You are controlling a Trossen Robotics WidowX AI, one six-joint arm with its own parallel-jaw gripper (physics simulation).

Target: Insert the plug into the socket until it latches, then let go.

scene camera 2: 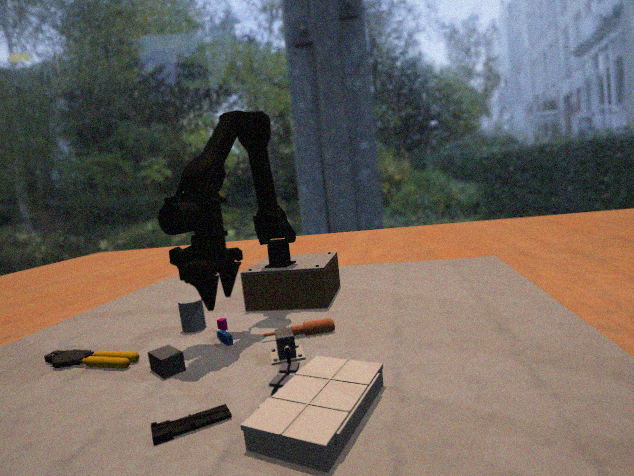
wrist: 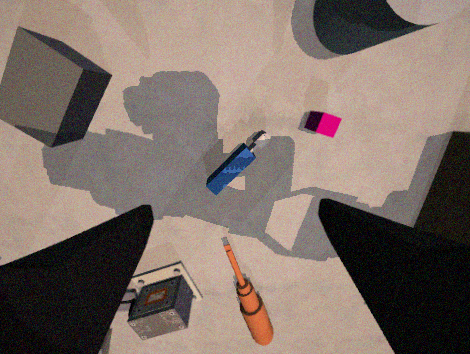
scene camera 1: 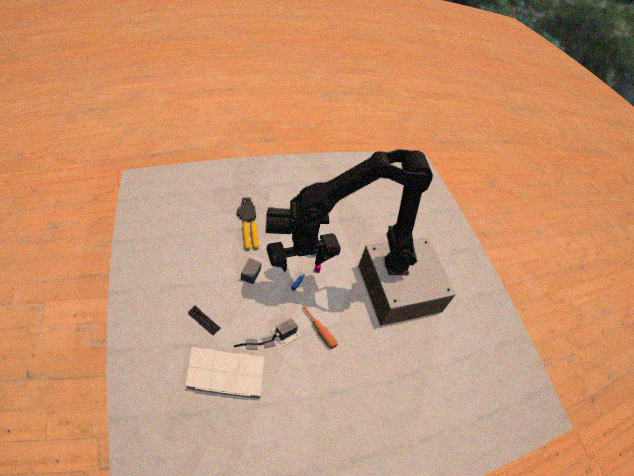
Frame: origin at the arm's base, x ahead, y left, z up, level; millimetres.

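Seen in the pictures: gripper, fingertip midpoint: (scene camera 2: 220,303) (wrist: 236,209) (scene camera 1: 300,268); arm's base, link origin: (scene camera 2: 280,265) (scene camera 1: 396,265).
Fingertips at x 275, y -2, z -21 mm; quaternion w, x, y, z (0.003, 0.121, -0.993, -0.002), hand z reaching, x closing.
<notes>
Offsets run from my fingertips to a thing's middle. "spot": to the spot under its first point.
The plug {dz -73, dx -4, dy -6 mm} (scene camera 1: 297,281) (scene camera 2: 224,337) (wrist: 231,169) is a small blue bar with a metal tip. It lies on the mat, its tip pointing to the upper right in the wrist view. The socket {dz -61, dx +43, dy +164 mm} (scene camera 1: 286,328) (scene camera 2: 285,344) (wrist: 161,306) is a dark grey block on a pale plate, with an orange-rimmed opening on top in the wrist view and a cable at its side. The plug lies apart from it. My gripper (scene camera 1: 301,264) (scene camera 2: 219,302) (wrist: 236,209) is open and empty, above the mat near the plug, fingers wide apart.
Around the plug are a pink cube {dz -71, dx -62, dy -52 mm} (scene camera 1: 318,267) (scene camera 2: 221,323) (wrist: 329,124), a grey block {dz -66, dx +136, dy -31 mm} (scene camera 1: 250,270) (scene camera 2: 166,361) (wrist: 40,85), a dark cylinder {dz -48, dx -60, dy -132 mm} (scene camera 2: 192,316) and an orange screwdriver {dz -70, dx -50, dy +144 mm} (scene camera 1: 325,333) (scene camera 2: 314,326) (wrist: 255,315). Farther off are pliers {spot: dz -68, dx +139, dy -176 mm} (scene camera 1: 250,233), a black bar {dz -76, dx +267, dy +134 mm} (scene camera 1: 203,320) and a white-topped box {dz -66, dx +201, dy +293 mm} (scene camera 1: 225,371).
</notes>
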